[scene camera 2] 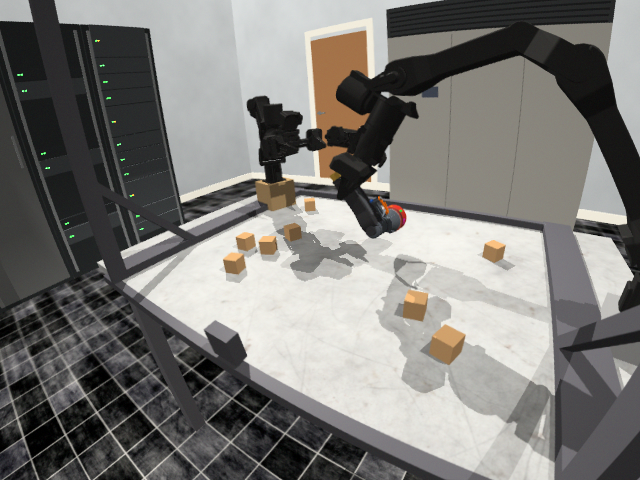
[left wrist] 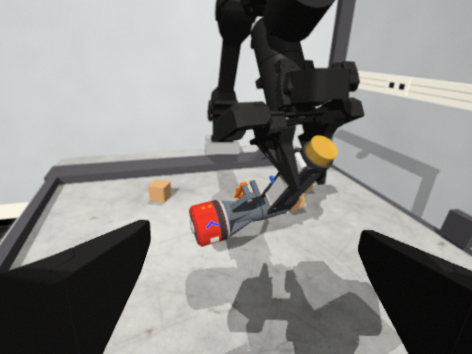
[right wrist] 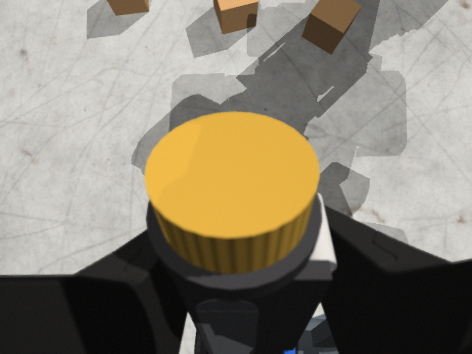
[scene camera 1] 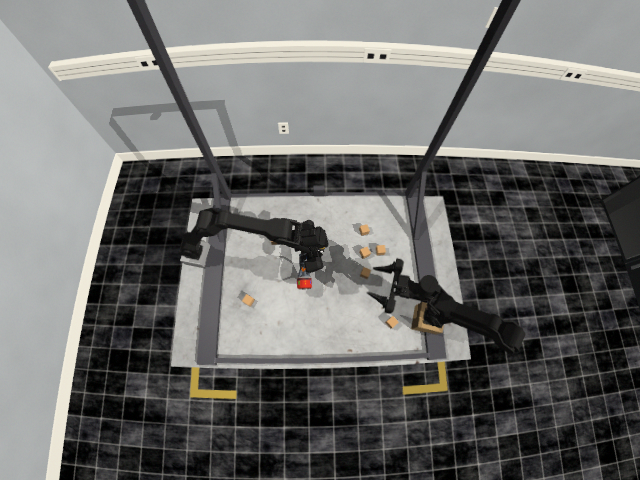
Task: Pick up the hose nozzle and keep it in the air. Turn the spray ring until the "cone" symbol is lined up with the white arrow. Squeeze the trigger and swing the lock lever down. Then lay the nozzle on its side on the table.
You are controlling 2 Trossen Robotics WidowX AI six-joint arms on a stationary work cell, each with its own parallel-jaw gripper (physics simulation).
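Frame: origin at the left arm's base, x ahead, y right, z down, level; millimetres.
Seen in the pictures: left gripper, between the fingertips: (scene camera 2: pixel 312 148) (left wrist: pixel 256 235) (scene camera 1: pixel 369 280); right gripper, between the fingertips: (scene camera 2: pixel 342 196) (left wrist: pixel 309 187) (right wrist: pixel 248 211) (scene camera 1: pixel 320 250); left arm's base, origin of its link: (scene camera 2: pixel 274 180) (scene camera 1: pixel 432 317); right arm's base, origin of its link: (scene camera 1: pixel 194 251).
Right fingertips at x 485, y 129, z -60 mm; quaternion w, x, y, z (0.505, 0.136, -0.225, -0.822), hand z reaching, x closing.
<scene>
Offsets run from my right fingertips to a thing's top centre. "spot": to the spot under its first point. Level surfaces: height alone.
The hose nozzle @(spot: dz +47, dx +29, dy -130 mm) (scene camera 1: pixel 304 283) (scene camera 2: pixel 394 219) (left wrist: pixel 247 212) is in the air, its dark handle @(spot: dz -19, dx +33, dy -7 mm) (right wrist: pixel 225 325) ending in a yellow cap @(spot: dz -50, dx -12, dy +3 mm) (left wrist: pixel 321 151) (right wrist: pixel 232 175). My right gripper (left wrist: pixel 309 187) (right wrist: pixel 248 211) is shut on the handle. The red spray ring @(dz +44, dx +32, dy -123 mm) (left wrist: pixel 206 223) shows a blue chevron, orange dots and a whitish mark in the left wrist view; the white arrow cannot be made out. An orange part @(spot: dz +23, dx +36, dy -79 mm) (left wrist: pixel 241 189) and a small blue part @(spot: dz +10, dx +41, dy -38 mm) (left wrist: pixel 272 179) show on the nozzle's upper side; the trigger and lever positions are unclear. My left gripper (scene camera 1: pixel 371 282) (left wrist: pixel 256 235) is open and empty, apart from the nozzle.
Orange-brown cubes @(dz +117, dx +237, dy -242 mm) (scene camera 1: pixel 248 300) (scene camera 2: pixel 494 251) (left wrist: pixel 160 191) (right wrist: pixel 331 24) lie scattered on the table @(dz +151 mm) (scene camera 1: pixel 289 330) (scene camera 2: pixel 310 320). A cardboard-coloured box @(dz +60, dx -485, dy -129 mm) (scene camera 1: pixel 419 321) (scene camera 2: pixel 275 193) is beneath the left arm. Dark frame rails (scene camera 1: pixel 320 359) border the table, with upright posts at its sides.
</scene>
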